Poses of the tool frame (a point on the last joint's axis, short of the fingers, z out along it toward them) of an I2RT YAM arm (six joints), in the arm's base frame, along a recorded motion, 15 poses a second.
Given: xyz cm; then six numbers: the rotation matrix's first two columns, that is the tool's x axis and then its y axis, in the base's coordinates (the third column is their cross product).
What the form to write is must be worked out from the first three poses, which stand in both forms.
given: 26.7 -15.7 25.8 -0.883 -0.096 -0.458 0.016 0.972 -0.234
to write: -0.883 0.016 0.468 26.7; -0.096 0.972 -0.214 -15.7; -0.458 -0.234 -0.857 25.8; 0 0 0 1
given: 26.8 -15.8 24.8 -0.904 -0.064 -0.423 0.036 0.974 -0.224
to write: -0.904 0.036 0.426 26.8; -0.064 0.974 -0.218 -15.8; -0.423 -0.224 -0.878 24.8; 0 0 0 1
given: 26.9 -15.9 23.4 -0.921 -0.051 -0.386 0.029 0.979 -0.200
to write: -0.921 0.029 0.388 26.9; -0.051 0.979 -0.195 -15.9; -0.386 -0.200 -0.900 23.4; 0 0 0 1
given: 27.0 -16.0 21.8 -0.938 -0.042 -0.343 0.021 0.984 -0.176
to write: -0.938 0.021 0.345 27.0; -0.042 0.984 -0.172 -16.0; -0.343 -0.176 -0.922 21.8; 0 0 0 1
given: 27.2 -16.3 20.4 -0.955 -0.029 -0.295 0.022 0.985 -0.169
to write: -0.955 0.022 0.295 27.2; -0.029 0.985 -0.168 -16.3; -0.295 -0.169 -0.940 20.4; 0 0 0 1
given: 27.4 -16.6 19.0 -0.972 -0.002 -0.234 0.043 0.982 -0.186
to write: -0.972 0.043 0.230 27.4; -0.002 0.982 -0.191 -16.6; -0.234 -0.186 -0.954 19.0; 0 0 0 1
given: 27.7 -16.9 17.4 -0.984 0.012 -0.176 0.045 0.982 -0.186
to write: -0.984 0.045 0.171 27.7; 0.012 0.982 -0.191 -16.9; -0.176 -0.186 -0.967 17.4; 0 0 0 1
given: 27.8 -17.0 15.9 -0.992 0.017 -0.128 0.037 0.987 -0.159
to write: -0.992 0.037 0.124 27.8; 0.017 0.987 -0.162 -17.0; -0.128 -0.159 -0.980 15.9; 0 0 0 1
